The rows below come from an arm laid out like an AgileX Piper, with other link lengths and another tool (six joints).
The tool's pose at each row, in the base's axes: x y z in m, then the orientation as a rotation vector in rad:
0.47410 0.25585 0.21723 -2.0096 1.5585 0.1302
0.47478 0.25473 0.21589 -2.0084 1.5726 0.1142
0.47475 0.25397 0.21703 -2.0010 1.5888 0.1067
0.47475 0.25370 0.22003 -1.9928 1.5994 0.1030
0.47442 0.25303 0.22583 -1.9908 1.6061 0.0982
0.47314 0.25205 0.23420 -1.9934 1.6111 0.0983
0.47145 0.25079 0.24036 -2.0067 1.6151 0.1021
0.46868 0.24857 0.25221 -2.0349 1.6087 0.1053
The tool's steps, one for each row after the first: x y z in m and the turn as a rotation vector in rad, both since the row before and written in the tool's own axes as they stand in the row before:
0.00173 0.00006 0.00073 0.0035 0.0154 0.0053
0.00018 -0.00031 -0.00132 0.0030 0.0094 0.0109
-0.00097 -0.00112 -0.00262 0.0037 0.0041 0.0088
-0.00184 -0.00184 -0.00523 0.0013 0.0053 0.0037
-0.00284 -0.00192 -0.00780 -0.0036 0.0036 0.0018
-0.00180 -0.00064 -0.00622 -0.0124 0.0055 -0.0025
-0.00345 -0.00157 -0.01178 -0.0187 0.0067 -0.0149

